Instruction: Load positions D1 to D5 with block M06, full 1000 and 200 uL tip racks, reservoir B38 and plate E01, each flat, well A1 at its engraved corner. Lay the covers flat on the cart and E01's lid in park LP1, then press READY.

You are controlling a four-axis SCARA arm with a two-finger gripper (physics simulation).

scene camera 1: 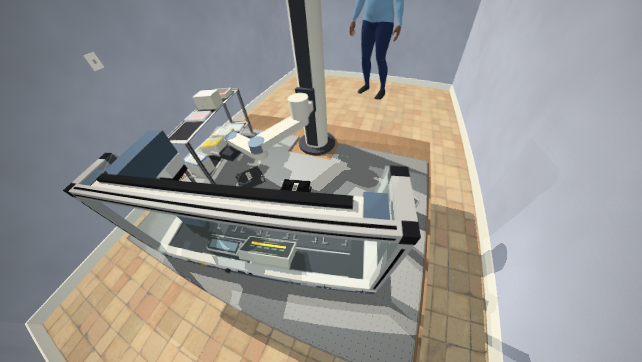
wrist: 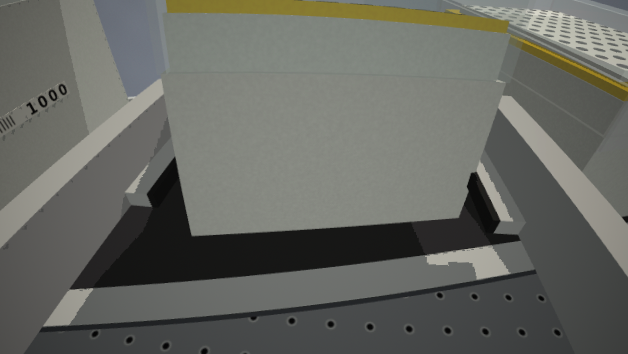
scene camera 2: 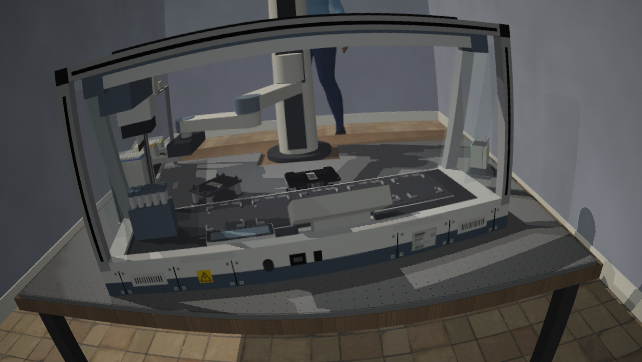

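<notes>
My gripper (scene camera 1: 229, 152) (scene camera 2: 186, 145) (wrist: 328, 109) is at the cart's lower shelf, shut on a yellow-topped tip rack (scene camera 1: 212, 145) (wrist: 325, 150). In the wrist view the rack's pale side fills the middle, with a finger on each side. Its lower near edge stands above the grey shelf edge (wrist: 280, 295), and it looks slightly tilted; its top holes do not show. A box marked 1000 (wrist: 35, 115) stands to its left. Another yellow-rimmed rack (wrist: 555, 95) with a perforated top stands to its right. The deck (scene camera 2: 430, 190) shows corner clips. Block M06, reservoir B38 and plate E01 cannot be identified.
The cart's upper shelf holds a white box (scene camera 1: 206, 99) and a pink-topped item (scene camera 1: 198, 116). Two black stands (scene camera 2: 215, 186) (scene camera 2: 312, 176) are behind the deck. A tube rack (scene camera 2: 152, 220) is at the deck's left. The machine frame (scene camera 1: 240, 210) spans the deck. A person (scene camera 1: 377, 40) stands behind.
</notes>
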